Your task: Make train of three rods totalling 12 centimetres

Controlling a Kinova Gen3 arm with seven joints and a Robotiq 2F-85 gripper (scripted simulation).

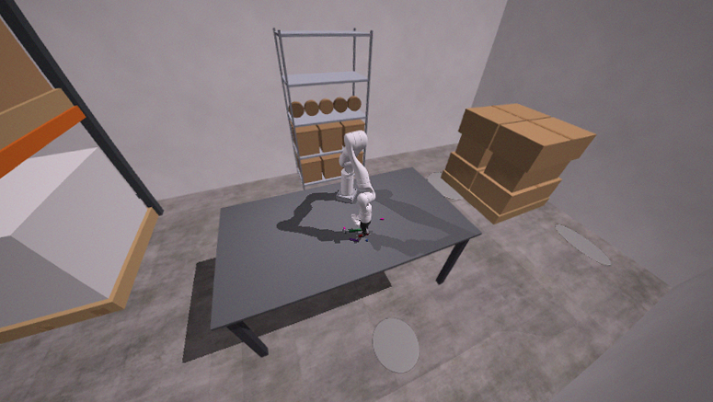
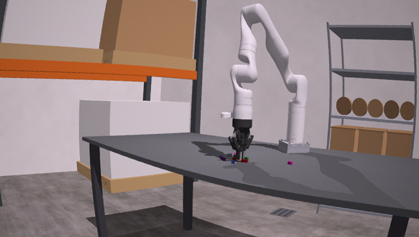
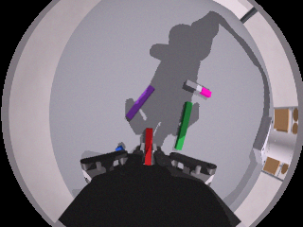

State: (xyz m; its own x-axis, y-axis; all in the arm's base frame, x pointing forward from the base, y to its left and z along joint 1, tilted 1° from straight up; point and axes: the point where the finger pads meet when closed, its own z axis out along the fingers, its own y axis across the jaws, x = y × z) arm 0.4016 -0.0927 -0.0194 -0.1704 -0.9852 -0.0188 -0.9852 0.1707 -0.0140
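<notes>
The blue rod lies 5 cm ahead of my hand and 2 cm below it. Round my hand: red rod: 2 cm below; purple rod: 8 cm to the right, 2 cm below; green rod: 6 cm behind, 3 cm to the right, 2 cm below.
</notes>
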